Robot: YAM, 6 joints.
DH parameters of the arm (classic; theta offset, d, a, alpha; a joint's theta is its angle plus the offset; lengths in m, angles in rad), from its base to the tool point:
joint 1: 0 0.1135 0.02 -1.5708
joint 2: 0 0 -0.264 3.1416
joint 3: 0.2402 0 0.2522 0
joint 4: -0.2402 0 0.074 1.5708
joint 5: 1.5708 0 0 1.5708
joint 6: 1.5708 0.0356 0 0
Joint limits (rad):
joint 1: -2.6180..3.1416
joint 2: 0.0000..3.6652
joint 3: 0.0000..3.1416
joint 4: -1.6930..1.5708
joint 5: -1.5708..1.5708
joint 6: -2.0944..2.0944
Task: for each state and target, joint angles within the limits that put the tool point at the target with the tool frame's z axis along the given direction. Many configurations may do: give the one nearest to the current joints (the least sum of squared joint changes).
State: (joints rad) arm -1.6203 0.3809 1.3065 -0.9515 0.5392 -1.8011
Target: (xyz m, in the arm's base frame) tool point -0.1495 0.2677 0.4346 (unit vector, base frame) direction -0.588 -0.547 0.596
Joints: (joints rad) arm -1.1499 0.0021 1.7409 -0.5780 0.8635 -1.8011
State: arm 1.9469 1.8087 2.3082 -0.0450 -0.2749 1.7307
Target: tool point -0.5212 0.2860 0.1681 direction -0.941 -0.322 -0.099
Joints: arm 2.5939 2.6460 2.1817 0.3098 -0.8715 1.7307
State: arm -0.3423 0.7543 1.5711 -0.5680 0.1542 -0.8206
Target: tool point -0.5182 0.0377 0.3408 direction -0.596 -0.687 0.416
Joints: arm -0.1244 0.0447 2.2908 0.2076 0.8565 -0.8206
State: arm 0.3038 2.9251 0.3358 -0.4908 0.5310 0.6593
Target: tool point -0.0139 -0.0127 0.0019 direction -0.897 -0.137 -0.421
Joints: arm -0.4095 2.6311 0.1027 -0.1119 0.5037 0.6593
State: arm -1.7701 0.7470 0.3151 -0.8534 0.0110 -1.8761
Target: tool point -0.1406 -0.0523 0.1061 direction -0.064 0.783 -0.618
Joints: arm -2.6162 1.5833 0.5230 -1.0101 0.7892 -1.8761
